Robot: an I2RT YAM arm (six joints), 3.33 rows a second.
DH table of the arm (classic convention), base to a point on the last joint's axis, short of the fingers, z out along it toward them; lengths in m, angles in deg. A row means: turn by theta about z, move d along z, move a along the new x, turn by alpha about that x. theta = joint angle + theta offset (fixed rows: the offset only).
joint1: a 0.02  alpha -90  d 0.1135  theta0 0
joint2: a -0.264  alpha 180  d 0  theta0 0
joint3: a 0.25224  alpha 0  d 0  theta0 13.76
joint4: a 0.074  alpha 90  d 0  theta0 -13.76
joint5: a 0  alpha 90  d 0  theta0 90
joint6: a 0  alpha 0  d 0.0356  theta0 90
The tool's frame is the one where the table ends.
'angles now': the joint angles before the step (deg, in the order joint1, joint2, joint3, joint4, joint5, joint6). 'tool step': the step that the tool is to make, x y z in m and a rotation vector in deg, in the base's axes. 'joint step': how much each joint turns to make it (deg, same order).
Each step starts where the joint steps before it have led.
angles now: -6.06 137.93 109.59 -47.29 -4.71 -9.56
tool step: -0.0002 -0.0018 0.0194 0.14 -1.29 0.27
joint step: -0.24 -1.69 1.35 -1.81 -0.40 -0.42
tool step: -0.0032 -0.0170 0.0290 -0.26 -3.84 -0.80
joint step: -2.08 -3.26 0.49 -0.02 -0.60 -1.15
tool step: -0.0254 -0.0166 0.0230 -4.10 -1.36 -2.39
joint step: -2.21 -7.30 -7.18 1.81 3.65 -1.16
